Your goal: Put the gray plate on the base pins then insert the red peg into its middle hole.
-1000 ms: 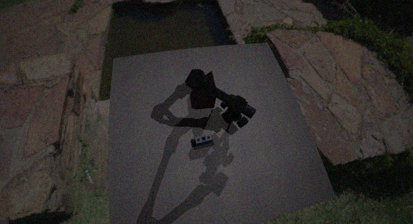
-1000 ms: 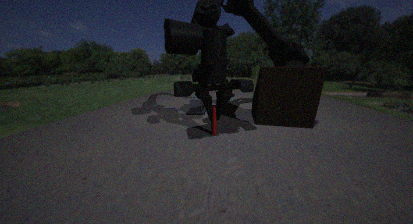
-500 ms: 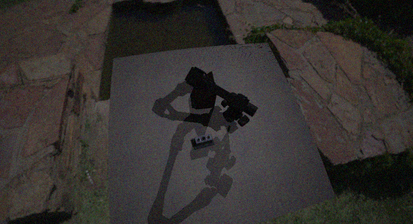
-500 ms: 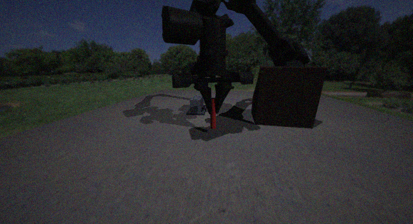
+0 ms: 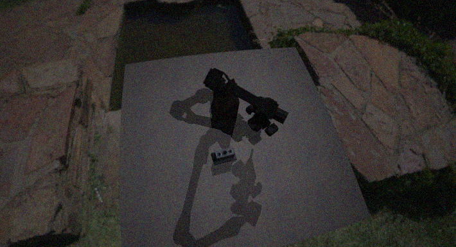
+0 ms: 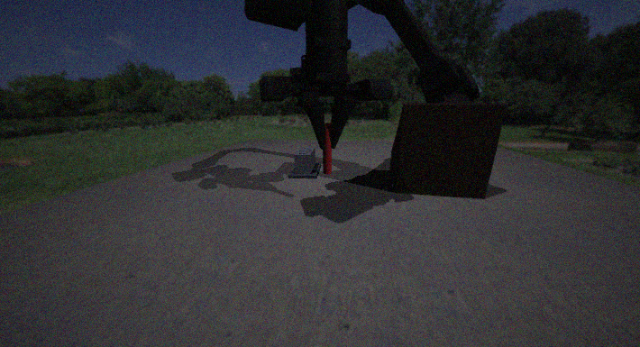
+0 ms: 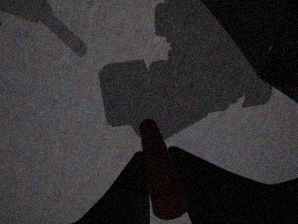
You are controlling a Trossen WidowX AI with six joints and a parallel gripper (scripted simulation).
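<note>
Now: gripper tip 70 mm short of the gray plate, 210 mm to the left of it and 60 mm above it. Also, from my gripper tip: base (70 mm ahead, 210 mm to the right, 100 mm below); then red peg (right at my gripper tip).
</note>
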